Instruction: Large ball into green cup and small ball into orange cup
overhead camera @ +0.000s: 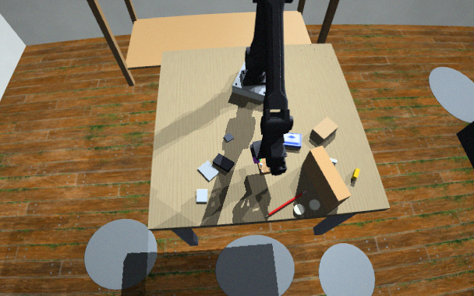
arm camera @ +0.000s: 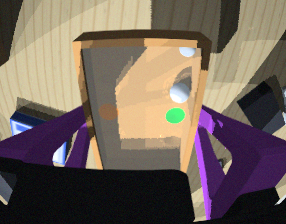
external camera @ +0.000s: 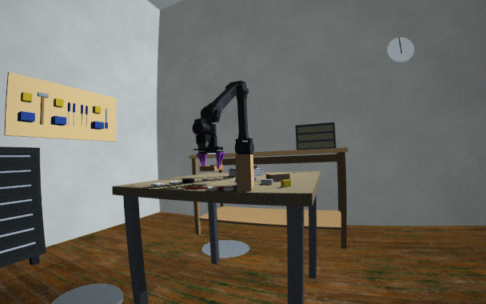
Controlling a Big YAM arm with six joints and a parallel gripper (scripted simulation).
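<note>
The wooden puzzle is 10 mm below my hand. Round my hand: tall wooden block 100 mm ahead, 200 mm to the left, 10 mm below; yellow block 80 mm ahead, 350 mm to the left, 70 mm below; black box 40 mm behind, 160 mm to the right, 70 mm below.
</note>
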